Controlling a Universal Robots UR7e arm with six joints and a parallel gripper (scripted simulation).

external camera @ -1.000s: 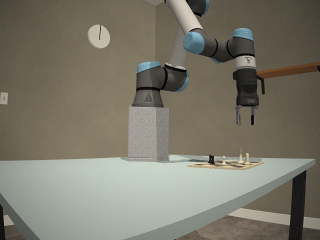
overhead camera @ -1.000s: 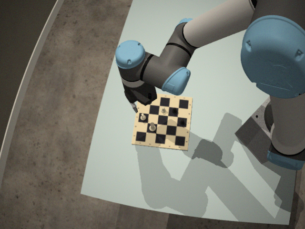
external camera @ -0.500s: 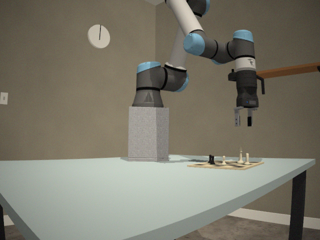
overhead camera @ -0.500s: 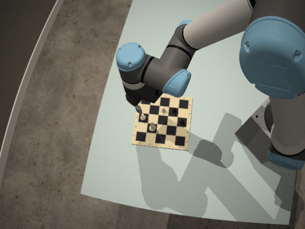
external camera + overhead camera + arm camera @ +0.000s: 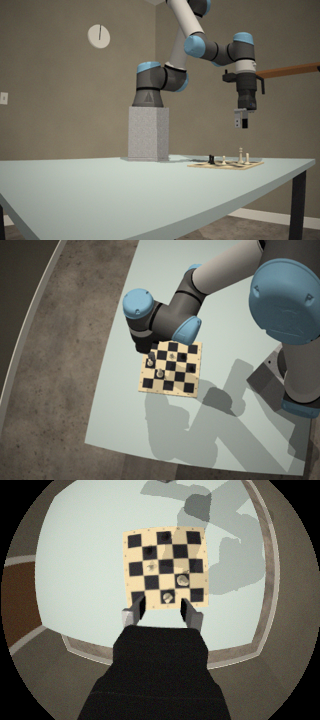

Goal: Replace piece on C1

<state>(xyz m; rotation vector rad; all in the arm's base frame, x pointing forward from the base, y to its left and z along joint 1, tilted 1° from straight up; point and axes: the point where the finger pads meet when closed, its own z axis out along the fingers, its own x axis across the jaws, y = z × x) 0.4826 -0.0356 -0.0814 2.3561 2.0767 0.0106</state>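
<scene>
My gripper is now 20 mm past the white king, 40 mm to the right of it and 120 mm above it. From my hand the other things lie so: white pawn 60 mm behind, 30 mm to the right, 130 mm below; chessboard 60 mm behind, 10 mm to the left, 150 mm below.
</scene>
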